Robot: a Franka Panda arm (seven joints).
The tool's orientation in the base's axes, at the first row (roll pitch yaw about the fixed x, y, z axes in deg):
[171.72 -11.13 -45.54]
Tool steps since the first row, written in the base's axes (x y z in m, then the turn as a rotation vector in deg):
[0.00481 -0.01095 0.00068 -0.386 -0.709 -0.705]
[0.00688 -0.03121 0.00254 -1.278 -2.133 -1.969]
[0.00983 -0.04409 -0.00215 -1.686 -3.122 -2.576]
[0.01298 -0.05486 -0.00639 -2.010 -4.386 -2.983]
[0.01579 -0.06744 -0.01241 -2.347 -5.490 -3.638]
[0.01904 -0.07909 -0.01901 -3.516 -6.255 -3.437]
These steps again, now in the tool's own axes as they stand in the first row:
[0.01111 0.00398 0.00209 0.095 0.658 0.841]
[0.02708 0.01638 0.00515 0.235 2.085 2.378]
[0.03722 0.02225 0.01285 0.530 2.962 3.189]
[0.04611 0.02661 0.01962 1.114 3.990 3.874]
[0.05569 0.03219 0.02854 1.530 4.886 4.762]
[0.06480 0.03674 0.03781 1.301 6.277 4.712]

